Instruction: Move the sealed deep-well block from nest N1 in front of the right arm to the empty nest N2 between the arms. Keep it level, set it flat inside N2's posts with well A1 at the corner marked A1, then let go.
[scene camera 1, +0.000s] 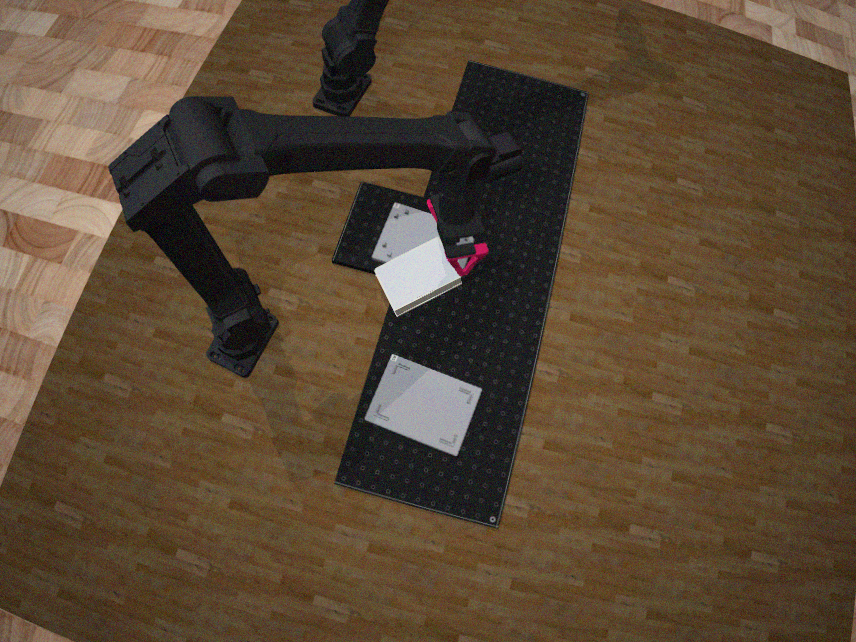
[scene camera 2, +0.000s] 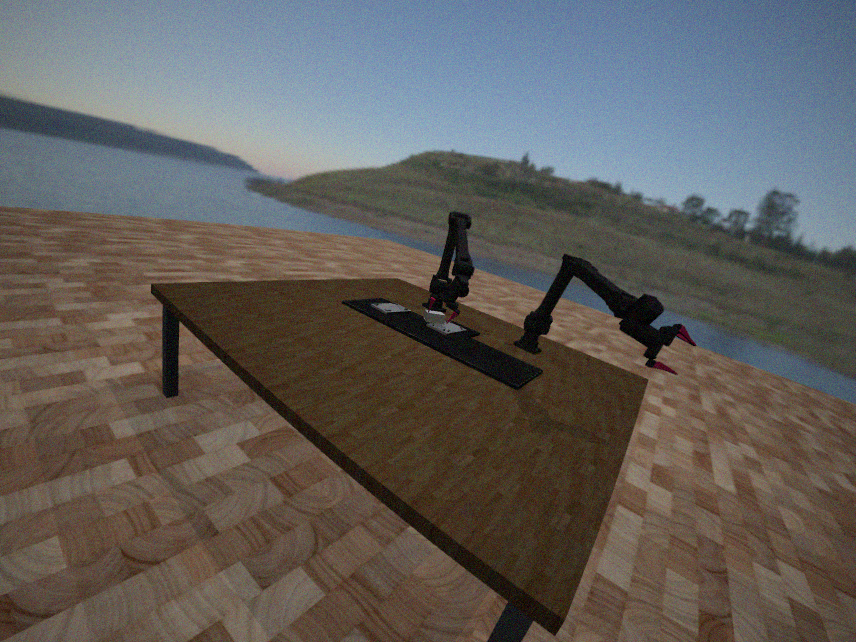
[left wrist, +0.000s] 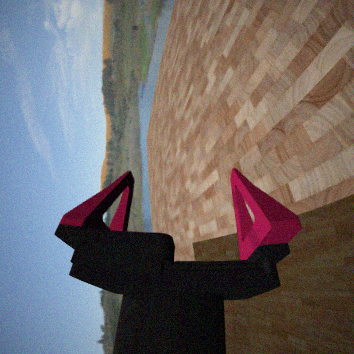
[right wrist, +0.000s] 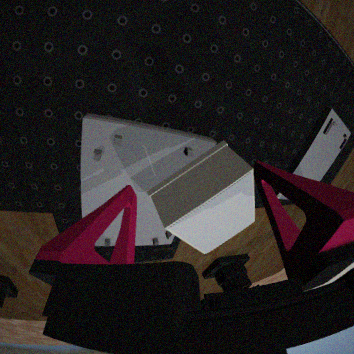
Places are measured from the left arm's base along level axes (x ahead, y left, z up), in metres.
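Where they show: left gripper, fingertip midpoint: (scene camera 2: 686, 360) (left wrist: 180, 173); right gripper, fingertip midpoint: (scene camera 1: 455, 254) (scene camera 2: 437, 317) (right wrist: 191, 179); left arm's base, origin of the base link: (scene camera 1: 342, 93) (scene camera 2: 527, 348); right arm's base, origin of the base link: (scene camera 1: 243, 339) (scene camera 2: 433, 308) (right wrist: 224, 263).
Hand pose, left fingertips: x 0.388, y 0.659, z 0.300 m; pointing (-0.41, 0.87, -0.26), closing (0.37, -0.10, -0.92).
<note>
Things, the pixels of their top centre, and the offset from my left fingertips. Level surfaces: height alone.
- sealed white deep-well block, middle of its top: (right wrist: 226, 232) (scene camera 1: 418, 268) (scene camera 2: 435, 310) dx -0.062, dy -1.003, dz -0.221 m
- nest N1, middle of its top: (right wrist: 141, 208) (scene camera 1: 425, 240) (scene camera 2: 447, 324) dx -0.079, dy -0.927, dz -0.265 m
- black perforated board, its level: dz -0.287 m
- Nest N2, middle of its top: (scene camera 1: 424, 403) (right wrist: 320, 165) (scene camera 2: 391, 306) dx +0.036, dy -1.199, dz -0.269 m
- wooden table, its level: dz -0.300 m
- smaller black plate, its level: dz -0.287 m
The sealed white deep-well block (scene camera 1: 417, 274) (scene camera 2: 433, 316) (right wrist: 207, 204) lies skewed, overlapping one corner of nest N1 (scene camera 1: 404, 228) (right wrist: 105, 158) and reaching out over the black perforated board (scene camera 1: 497, 331) (right wrist: 140, 53). My right gripper (scene camera 1: 452, 233) (scene camera 2: 441, 307) (right wrist: 191, 179) is open, its pink fingers standing apart on either side of the block without gripping it. Nest N2 (scene camera 1: 423, 404) (right wrist: 323, 147) is an empty grey plate with corner marks farther along the board. My left gripper (scene camera 2: 675, 353) (left wrist: 180, 173) is open and empty, held out beyond the table edge.
The board lies lengthwise on the wooden table (scene camera 1: 691, 345) (scene camera 2: 414, 428). A smaller black plate (scene camera 1: 356, 228) sits under nest N1. The left arm's base (scene camera 1: 342, 83) stands at the table's far side. Parquet floor surrounds the table.
</note>
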